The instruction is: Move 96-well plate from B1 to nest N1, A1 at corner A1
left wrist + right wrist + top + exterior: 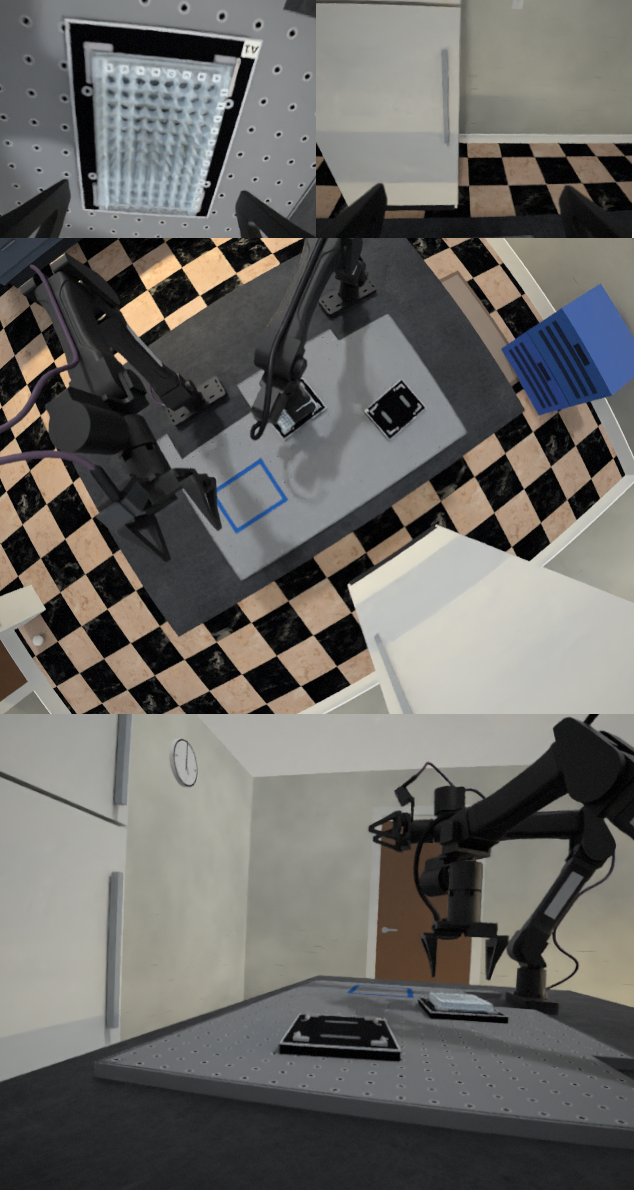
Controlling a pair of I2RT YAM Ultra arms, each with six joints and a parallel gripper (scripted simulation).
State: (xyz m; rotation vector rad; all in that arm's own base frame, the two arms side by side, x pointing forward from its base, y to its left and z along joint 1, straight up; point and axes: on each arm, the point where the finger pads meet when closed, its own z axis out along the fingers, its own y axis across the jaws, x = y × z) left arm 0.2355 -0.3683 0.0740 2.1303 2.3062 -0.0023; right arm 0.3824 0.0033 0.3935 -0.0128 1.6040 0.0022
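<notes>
Now: left hand 5 cm above the clear 96-well plate.
</notes>
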